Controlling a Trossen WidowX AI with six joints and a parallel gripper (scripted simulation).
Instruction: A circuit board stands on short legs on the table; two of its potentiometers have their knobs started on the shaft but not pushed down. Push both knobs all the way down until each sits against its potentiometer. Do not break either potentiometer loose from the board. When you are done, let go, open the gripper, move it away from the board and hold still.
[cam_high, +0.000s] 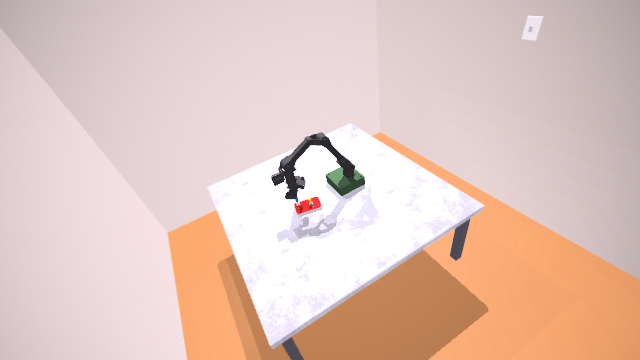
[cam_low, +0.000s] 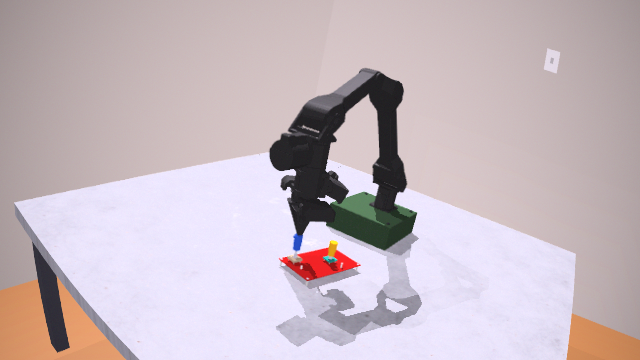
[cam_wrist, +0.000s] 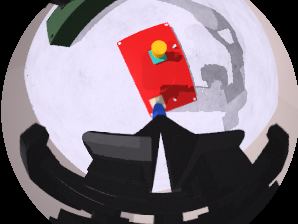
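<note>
Right now my gripper tip is 20 mm above the blue knob. From my gripper tip the other things lie so: orange knob: 70 mm behind, 50 mm to the left, 40 mm below.
</note>
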